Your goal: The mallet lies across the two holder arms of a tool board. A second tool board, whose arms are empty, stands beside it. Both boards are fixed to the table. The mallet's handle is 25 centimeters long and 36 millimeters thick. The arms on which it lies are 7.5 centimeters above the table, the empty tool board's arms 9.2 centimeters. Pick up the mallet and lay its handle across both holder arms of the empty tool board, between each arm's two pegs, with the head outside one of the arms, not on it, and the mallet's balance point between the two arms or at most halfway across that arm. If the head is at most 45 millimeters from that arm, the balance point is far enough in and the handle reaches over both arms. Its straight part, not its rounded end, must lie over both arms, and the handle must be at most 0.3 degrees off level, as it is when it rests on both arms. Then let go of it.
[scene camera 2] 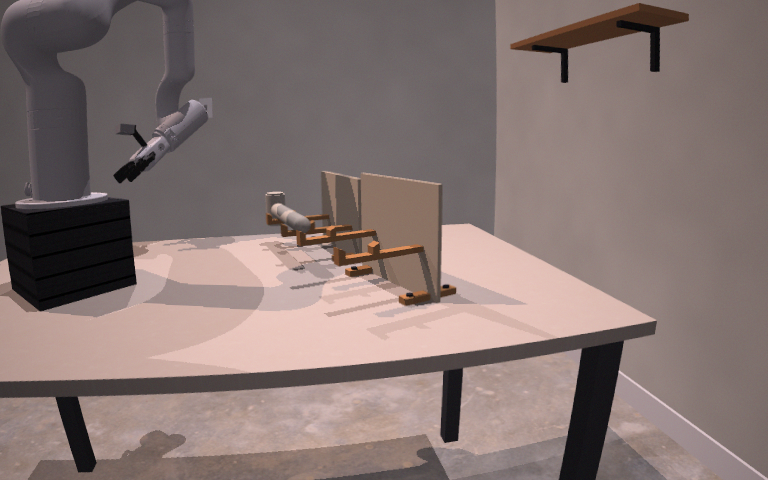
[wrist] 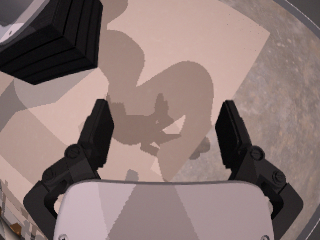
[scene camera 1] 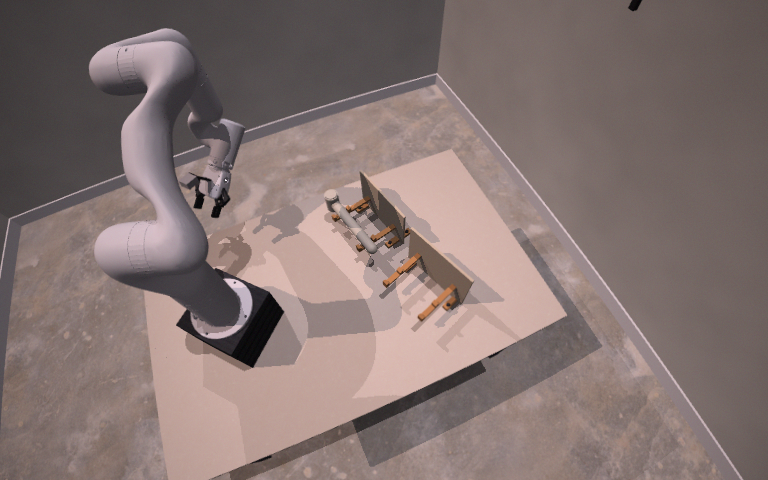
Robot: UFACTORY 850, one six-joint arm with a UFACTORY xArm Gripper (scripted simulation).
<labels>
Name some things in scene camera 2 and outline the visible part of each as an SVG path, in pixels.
The gripper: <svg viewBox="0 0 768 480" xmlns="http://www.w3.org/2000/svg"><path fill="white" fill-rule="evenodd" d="M119 124L116 126L115 134L133 135L142 146L129 159L130 162L113 175L118 183L122 183L126 178L129 182L132 182L141 172L149 171L166 153L170 153L171 146L166 138L158 132L154 132L152 139L146 143L137 132L136 125Z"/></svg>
A grey mallet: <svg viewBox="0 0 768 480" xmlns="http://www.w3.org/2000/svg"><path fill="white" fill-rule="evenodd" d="M265 195L266 213L272 215L272 219L278 218L283 224L288 225L295 231L298 230L306 233L310 230L311 223L308 218L285 206L285 194L283 192L268 192Z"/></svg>
</labels>
